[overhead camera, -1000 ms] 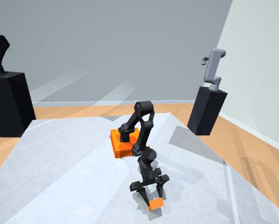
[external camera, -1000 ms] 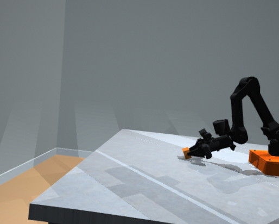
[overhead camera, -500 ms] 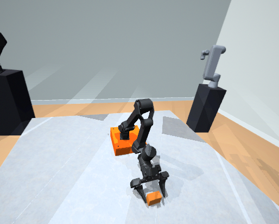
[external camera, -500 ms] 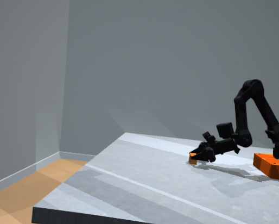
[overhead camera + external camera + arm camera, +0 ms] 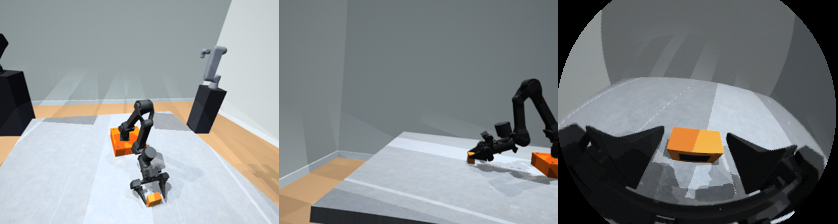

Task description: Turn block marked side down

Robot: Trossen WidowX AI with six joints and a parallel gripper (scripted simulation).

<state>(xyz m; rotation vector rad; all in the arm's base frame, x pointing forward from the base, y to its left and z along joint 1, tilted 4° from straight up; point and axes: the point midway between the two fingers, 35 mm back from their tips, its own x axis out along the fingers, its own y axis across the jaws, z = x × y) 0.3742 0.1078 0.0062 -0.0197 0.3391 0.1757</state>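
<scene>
My gripper tip is 20 mm past the orange block and 10 mm above it.
</scene>
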